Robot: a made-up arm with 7 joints. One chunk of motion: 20 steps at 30 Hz.
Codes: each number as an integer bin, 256 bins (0 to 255) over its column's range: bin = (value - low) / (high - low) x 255, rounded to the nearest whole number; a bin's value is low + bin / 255 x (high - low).
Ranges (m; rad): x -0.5..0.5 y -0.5..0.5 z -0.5..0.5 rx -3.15..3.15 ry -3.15..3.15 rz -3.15..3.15
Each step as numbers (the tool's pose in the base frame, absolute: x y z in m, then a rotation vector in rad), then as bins.
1 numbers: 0.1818 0.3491 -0.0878 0.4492 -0.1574 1.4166
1 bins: 174 217 105 146 121 185
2 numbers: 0.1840 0.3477 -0.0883 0.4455 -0.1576 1.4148
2 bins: 174 216 105 146 121 185
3 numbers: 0.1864 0.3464 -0.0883 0.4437 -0.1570 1.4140
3 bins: 175 216 105 145 121 185
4 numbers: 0.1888 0.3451 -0.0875 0.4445 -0.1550 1.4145
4 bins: 176 216 105 145 121 185
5 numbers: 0.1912 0.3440 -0.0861 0.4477 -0.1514 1.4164
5 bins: 176 215 106 146 121 185
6 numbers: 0.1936 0.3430 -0.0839 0.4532 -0.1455 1.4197
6 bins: 177 215 106 146 122 185
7 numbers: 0.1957 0.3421 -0.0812 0.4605 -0.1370 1.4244
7 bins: 177 215 107 146 122 185
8 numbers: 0.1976 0.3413 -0.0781 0.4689 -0.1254 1.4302
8 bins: 178 215 108 146 122 185
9 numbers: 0.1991 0.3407 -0.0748 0.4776 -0.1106 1.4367
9 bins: 178 214 108 147 123 186
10 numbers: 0.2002 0.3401 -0.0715 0.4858 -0.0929 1.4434
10 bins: 179 214 109 147 124 186
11 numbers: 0.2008 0.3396 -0.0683 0.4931 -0.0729 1.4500
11 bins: 179 214 110 147 125 186
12 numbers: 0.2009 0.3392 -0.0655 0.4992 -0.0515 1.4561
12 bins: 179 214 111 148 125 186
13 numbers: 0.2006 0.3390 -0.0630 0.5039 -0.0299 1.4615
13 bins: 179 214 111 148 126 187
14 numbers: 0.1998 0.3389 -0.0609 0.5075 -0.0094 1.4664
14 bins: 178 214 112 148 127 187
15 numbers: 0.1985 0.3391 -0.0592 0.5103 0.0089 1.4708
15 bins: 178 214 112 148 128 187
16 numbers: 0.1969 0.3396 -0.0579 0.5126 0.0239 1.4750
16 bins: 178 214 113 148 128 187
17 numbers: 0.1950 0.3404 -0.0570 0.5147 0.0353 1.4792
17 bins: 177 214 113 148 129 187
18 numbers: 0.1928 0.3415 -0.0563 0.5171 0.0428 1.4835
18 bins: 177 215 113 148 129 188
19 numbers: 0.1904 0.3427 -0.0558 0.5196 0.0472 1.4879
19 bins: 176 215 113 149 129 188
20 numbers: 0.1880 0.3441 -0.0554 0.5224 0.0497 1.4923
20 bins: 175 215 113 149 130 188
